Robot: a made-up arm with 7 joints. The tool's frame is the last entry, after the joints. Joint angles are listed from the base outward. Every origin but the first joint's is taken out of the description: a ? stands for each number. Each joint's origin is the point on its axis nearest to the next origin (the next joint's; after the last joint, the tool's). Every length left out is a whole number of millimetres.
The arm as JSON. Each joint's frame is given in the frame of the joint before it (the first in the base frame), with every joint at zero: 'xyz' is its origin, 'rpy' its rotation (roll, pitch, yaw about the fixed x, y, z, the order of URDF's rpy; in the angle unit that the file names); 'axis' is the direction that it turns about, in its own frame. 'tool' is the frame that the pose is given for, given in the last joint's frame.
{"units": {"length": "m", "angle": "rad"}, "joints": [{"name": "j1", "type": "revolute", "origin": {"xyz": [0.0, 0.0, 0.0], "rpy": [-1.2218, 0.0, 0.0]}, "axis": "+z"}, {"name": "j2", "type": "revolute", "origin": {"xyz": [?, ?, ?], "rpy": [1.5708, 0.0, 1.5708]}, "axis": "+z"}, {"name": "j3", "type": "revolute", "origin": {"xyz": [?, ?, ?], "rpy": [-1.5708, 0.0, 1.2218]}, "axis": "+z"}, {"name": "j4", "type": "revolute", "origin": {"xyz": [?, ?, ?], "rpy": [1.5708, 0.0, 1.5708]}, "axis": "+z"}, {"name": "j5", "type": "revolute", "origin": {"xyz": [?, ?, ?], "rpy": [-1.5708, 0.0, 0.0]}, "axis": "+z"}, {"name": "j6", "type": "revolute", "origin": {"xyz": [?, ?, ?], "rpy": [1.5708, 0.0, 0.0]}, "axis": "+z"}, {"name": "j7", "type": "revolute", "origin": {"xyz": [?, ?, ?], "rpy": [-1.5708, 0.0, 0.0]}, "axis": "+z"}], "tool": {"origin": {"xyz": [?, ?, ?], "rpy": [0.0, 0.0, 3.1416]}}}
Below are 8 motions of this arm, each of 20 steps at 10 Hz.
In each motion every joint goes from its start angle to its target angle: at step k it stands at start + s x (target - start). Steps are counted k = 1, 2, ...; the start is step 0. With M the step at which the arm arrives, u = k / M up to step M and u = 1 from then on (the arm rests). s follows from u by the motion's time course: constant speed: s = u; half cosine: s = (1 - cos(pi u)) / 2; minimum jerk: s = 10 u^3 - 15 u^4 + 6 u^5.
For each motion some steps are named. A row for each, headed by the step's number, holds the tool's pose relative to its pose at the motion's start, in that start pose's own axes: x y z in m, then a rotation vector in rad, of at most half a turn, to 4 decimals.
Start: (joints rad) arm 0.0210 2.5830 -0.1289 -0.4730 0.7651 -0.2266 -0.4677
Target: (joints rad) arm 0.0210 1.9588 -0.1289 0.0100 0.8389 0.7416 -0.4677
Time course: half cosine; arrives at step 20
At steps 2, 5, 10, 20:
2: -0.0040 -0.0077 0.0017 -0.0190 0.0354 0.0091
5: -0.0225 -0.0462 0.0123 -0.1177 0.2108 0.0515
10: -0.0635 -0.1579 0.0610 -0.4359 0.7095 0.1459
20: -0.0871 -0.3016 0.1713 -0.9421 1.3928 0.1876

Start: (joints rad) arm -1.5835 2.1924 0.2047 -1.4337 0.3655 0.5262 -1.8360
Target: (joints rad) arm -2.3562 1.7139 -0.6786 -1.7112 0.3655 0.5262 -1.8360
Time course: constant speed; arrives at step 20
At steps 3, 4, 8, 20:
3: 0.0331 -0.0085 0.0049 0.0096 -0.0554 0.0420
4: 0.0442 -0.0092 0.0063 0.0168 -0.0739 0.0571
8: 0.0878 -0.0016 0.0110 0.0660 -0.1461 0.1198
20: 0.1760 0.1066 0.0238 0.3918 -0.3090 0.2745

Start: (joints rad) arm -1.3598 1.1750 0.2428 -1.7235 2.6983 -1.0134 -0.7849
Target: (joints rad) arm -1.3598 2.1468 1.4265 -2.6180 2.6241 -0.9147 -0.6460
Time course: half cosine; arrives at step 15
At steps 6, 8, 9, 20:
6: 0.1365 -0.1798 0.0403 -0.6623 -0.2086 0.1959
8: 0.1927 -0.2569 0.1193 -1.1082 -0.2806 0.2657
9: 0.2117 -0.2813 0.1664 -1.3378 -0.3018 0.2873
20: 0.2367 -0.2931 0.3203 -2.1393 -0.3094 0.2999

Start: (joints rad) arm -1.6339 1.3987 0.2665 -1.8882 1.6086 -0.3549 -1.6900
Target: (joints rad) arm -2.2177 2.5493 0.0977 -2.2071 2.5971 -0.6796 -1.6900
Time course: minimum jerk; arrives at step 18
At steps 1, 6, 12, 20:
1: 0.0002 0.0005 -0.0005 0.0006 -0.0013 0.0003
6: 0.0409 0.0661 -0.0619 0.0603 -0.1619 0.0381
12: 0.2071 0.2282 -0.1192 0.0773 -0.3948 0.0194
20: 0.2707 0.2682 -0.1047 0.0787 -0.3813 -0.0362

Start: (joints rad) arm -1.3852 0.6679 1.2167 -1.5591 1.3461 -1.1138 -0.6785
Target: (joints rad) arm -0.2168 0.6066 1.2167 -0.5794 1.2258 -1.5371 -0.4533
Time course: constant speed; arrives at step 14
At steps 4, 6, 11, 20:
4: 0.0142 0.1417 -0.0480 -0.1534 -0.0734 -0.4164
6: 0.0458 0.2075 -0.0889 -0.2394 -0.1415 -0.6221
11: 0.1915 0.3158 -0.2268 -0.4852 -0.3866 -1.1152
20: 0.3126 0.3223 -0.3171 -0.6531 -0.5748 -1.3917

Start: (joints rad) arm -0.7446 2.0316 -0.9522 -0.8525 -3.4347 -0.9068 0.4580
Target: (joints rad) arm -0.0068 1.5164 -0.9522 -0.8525 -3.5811 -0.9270 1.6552
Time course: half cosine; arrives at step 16
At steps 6, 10, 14, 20:
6: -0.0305 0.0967 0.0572 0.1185 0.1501 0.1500
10: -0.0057 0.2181 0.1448 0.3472 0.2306 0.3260
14: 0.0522 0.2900 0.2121 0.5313 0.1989 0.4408
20: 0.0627 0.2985 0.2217 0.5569 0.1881 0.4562

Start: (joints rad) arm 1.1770 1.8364 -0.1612 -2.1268 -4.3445 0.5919 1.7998
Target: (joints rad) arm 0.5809 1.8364 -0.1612 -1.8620 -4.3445 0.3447 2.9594
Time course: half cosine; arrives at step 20
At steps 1, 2, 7, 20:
1: -0.0002 -0.0008 0.0005 -0.0050 -0.0001 0.0056
2: -0.0008 -0.0034 0.0021 -0.0200 0.0001 0.0222
7: -0.0108 -0.0357 0.0261 -0.2212 0.0387 0.2477
20: -0.0529 -0.1033 0.1213 -0.6730 0.5327 0.8628

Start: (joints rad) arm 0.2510 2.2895 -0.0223 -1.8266 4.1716 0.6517 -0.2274
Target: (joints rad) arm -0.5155 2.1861 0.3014 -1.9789 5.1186 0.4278 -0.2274
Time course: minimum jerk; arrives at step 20
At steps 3, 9, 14, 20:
3: -0.0050 -0.0051 -0.0012 -0.0289 0.0099 0.0066
9: -0.0872 -0.0697 -0.0026 -0.3783 0.2075 0.1352
14: -0.1934 -0.1152 0.0322 -0.5970 0.5332 0.3245
20: -0.2338 -0.1221 0.0541 -0.6226 0.6740 0.3966

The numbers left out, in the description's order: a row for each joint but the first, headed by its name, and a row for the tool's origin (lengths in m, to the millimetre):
j2: 0.0 0.0 0.0
j3: 0.322 -0.117 0.0
j4: 0.0 -0.038 0.0
j5: 0.029 -0.239 0.0
j6: 0.0 0.0 0.0
j7: 0.0 0.0 0.0
tool: 0.0 0.0 0.0

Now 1 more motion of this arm.
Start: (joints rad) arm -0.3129 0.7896 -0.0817 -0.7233 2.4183 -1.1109 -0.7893
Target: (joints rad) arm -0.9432 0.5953 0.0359 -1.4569 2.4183 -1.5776 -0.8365
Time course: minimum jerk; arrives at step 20
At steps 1, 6, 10, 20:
1: 0.0000 -0.0005 0.0003 -0.0004 0.0003 0.0012
6: 0.0078 -0.0678 0.0448 -0.0560 0.0405 0.1649
10: 0.0631 -0.1845 0.1464 -0.1518 0.1410 0.5101
20: 0.2125 -0.2712 0.2950 -0.2534 0.3496 1.0153

